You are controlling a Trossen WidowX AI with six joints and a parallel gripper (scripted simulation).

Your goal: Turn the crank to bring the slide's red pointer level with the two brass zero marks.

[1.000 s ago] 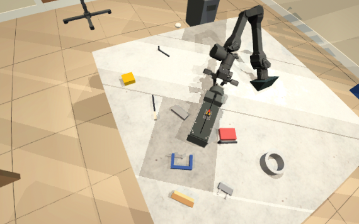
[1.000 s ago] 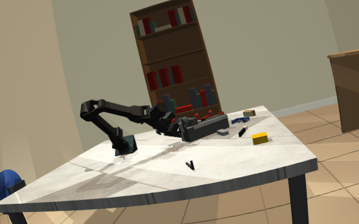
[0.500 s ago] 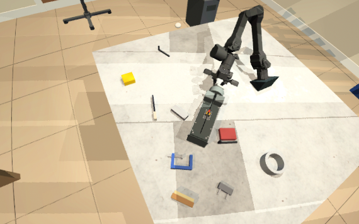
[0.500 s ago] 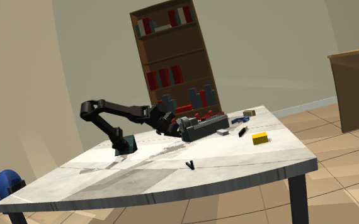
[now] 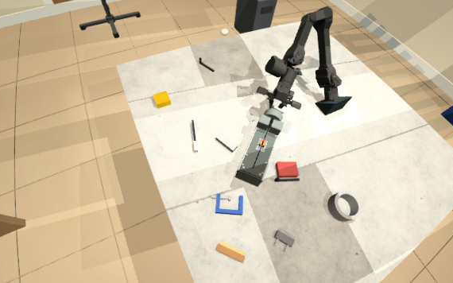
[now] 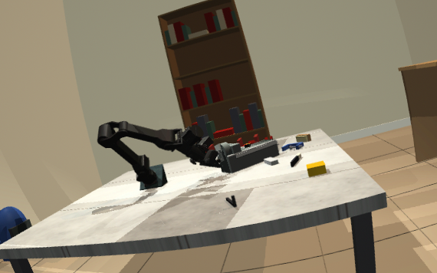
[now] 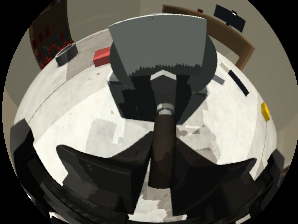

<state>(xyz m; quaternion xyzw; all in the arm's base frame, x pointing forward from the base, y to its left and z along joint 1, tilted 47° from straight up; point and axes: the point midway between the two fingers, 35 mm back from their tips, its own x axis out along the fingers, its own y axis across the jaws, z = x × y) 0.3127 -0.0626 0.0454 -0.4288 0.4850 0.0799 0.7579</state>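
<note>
The crank handle lies 2 cm above my gripper tip, 1 cm to the right of it and 1 cm behind it. From my gripper tip the other things lie so: grey block 21 cm ahead, 3 cm below; then red pointer 12 cm ahead, 9 cm to the left, 5 cm above; then red block 21 cm to the left, 8 cm ahead, 2 cm below.
</note>
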